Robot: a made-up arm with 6 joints.
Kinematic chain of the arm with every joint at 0, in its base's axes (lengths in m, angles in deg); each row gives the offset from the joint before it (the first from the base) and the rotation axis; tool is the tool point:
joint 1: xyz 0 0 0.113 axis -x
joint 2: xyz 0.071 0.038 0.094 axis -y
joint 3: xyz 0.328 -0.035 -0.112 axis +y
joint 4: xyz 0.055 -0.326 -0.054 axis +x
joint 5: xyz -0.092 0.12 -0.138 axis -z
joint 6: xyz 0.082 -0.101 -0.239 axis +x
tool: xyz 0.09 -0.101 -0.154
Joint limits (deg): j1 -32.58..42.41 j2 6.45..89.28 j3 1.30..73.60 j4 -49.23..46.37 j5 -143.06..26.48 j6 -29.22..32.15
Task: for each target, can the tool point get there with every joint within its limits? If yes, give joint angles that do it. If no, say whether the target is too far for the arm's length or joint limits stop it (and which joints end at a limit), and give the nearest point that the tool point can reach.
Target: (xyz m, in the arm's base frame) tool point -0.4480 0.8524 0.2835
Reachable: no: joint limits stop it (at a limit: joint 2, joint 3, joint 4, joint 5, joint 6) | nearest point 0.1878 0.4669 0.2064 | short by 0.748 m
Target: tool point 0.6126 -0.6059 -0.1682
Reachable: yes | joints 20.47 16.84 23.06 -24.57 -44.02 -16.40
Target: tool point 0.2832 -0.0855 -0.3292
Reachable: yes | joints 5.72 31.91 46.94 -3.48 -104.06 26.63
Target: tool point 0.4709 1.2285 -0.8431
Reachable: no: too far | nearest point 0.4175 0.3328 -0.3889 | short by 1.006 m
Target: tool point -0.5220 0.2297 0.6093
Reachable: no: joint limits stop it (at a limit: joint 1, joint 2, joint 3, joint 5, joint 6) | nearest point -0.0755 0.1647 0.1427 | short by 0.649 m
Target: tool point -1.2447 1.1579 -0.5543
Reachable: no: too far | nearest point -0.1158 0.1601 -0.2158 | short by 1.544 m
